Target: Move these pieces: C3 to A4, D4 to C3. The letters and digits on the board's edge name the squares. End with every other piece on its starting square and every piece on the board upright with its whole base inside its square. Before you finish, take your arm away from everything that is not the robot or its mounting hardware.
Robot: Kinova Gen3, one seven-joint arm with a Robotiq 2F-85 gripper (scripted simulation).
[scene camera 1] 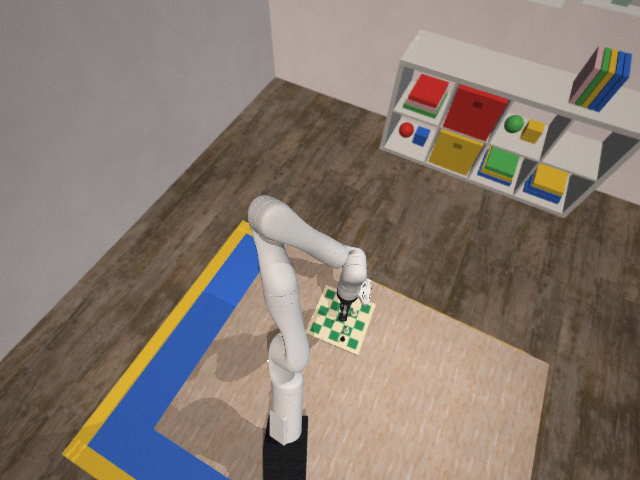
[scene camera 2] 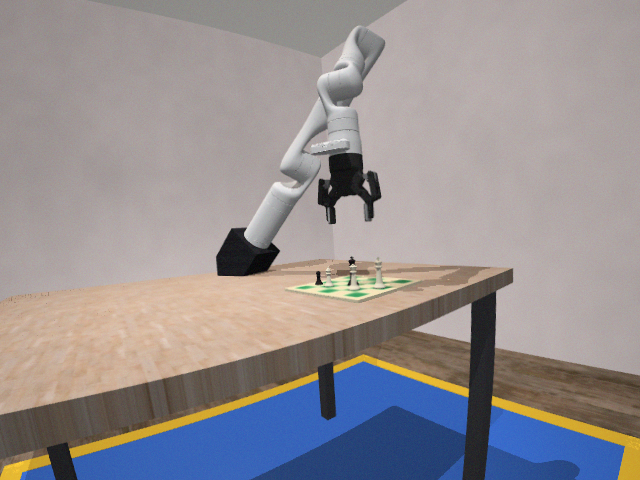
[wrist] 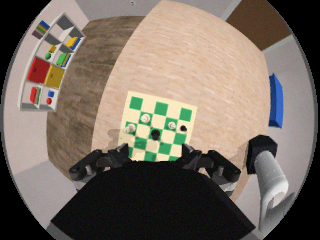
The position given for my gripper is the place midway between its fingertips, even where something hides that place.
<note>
In view: my gripper (scene camera 2: 349, 222).
My gripper is seen too in the wrist view (wrist: 154, 149).
</note>
